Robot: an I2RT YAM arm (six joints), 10 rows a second.
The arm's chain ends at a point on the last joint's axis. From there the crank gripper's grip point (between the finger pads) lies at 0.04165 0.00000 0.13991 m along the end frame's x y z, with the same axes.
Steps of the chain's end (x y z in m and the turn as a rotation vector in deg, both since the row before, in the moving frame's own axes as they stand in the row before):
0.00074 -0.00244 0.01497 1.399 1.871 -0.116
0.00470 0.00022 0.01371 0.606 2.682 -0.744
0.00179 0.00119 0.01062 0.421 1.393 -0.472
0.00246 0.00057 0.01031 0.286 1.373 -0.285
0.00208 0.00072 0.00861 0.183 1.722 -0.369
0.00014 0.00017 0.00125 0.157 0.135 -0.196
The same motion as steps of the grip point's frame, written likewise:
0.00528 -0.00593 0.01349 1.399 1.871 -0.116
0.01119 -0.00183 0.01160 0.606 2.682 -0.744
0.00517 -0.00019 0.00956 0.421 1.393 -0.472
0.00580 -0.00034 0.00927 0.286 1.373 -0.285
0.00626 -0.00001 0.00729 0.183 1.722 -0.369
0.00047 -0.00036 0.00115 0.157 0.135 -0.196

